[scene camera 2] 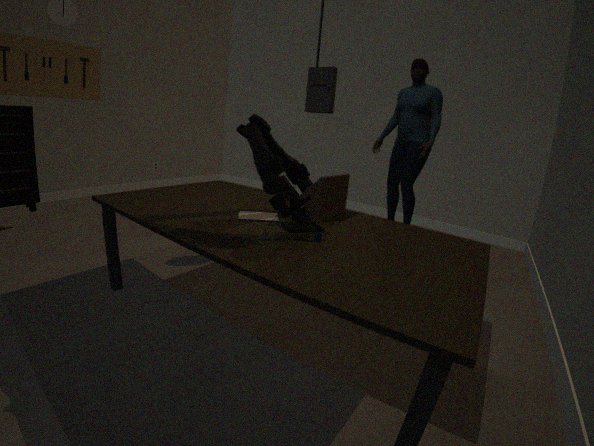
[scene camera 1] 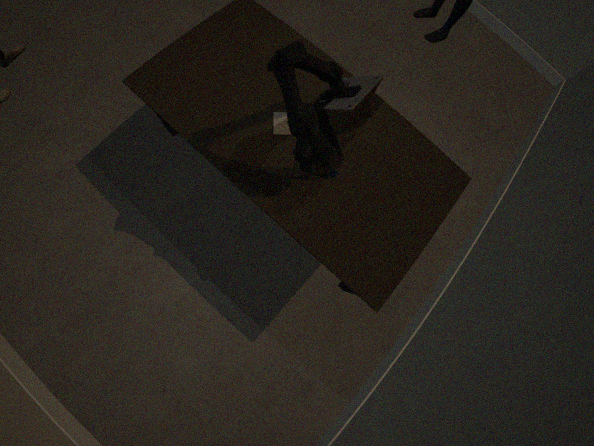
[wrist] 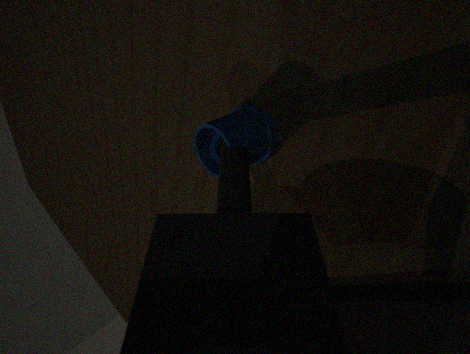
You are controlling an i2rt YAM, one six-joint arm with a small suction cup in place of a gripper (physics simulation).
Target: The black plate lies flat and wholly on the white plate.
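Places are measured from the arm's base along level axes (x ahead, y left, z up), in metres.
Pixels of known places: hand, its tool point: [scene camera 2: 320, 240] [scene camera 1: 335, 175] [wrist: 233, 124]; arm's base, origin of its link: [scene camera 2: 311, 194] [scene camera 1: 340, 93].
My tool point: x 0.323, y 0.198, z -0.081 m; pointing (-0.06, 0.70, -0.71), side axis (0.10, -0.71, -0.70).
Ahead of a thing's pixels: the offset from my tool point to its top centre. "pt": to the spot under its first point. Level surfaces: height alone.
The scene is very dark. My arm bends low over the brown table @(dz -0.002 m) [scene camera 1: 384, 212] [scene camera 2: 410, 274]. Its blue suction cup [scene camera 1: 332, 173] [scene camera 2: 317, 235] [wrist: 208, 147] is tilted just above the bare table top, with nothing on it. The white plate @(dx -0.089, dy -0.313, dz +0.004 m) [scene camera 1: 280, 124] [scene camera 2: 255, 215] lies flat behind the arm, partly hidden by it; in the wrist view its pale corner [wrist: 79, 309] shows at the lower left. I cannot make out the black plate for sure. A darker patch @(pt dx -0.006, dy -0.073, dz -0.002 m) [wrist: 363, 211] to the right of the cup in the wrist view may be it or a shadow.
A pale slab [scene camera 1: 357, 90] [scene camera 2: 331, 195] stands tilted at the table's far edge behind the arm. A person [scene camera 2: 415, 137] stands beyond the table; the feet [scene camera 1: 439, 24] show in the overhead view. A dark panel [scene camera 2: 321, 89] hangs from the ceiling.
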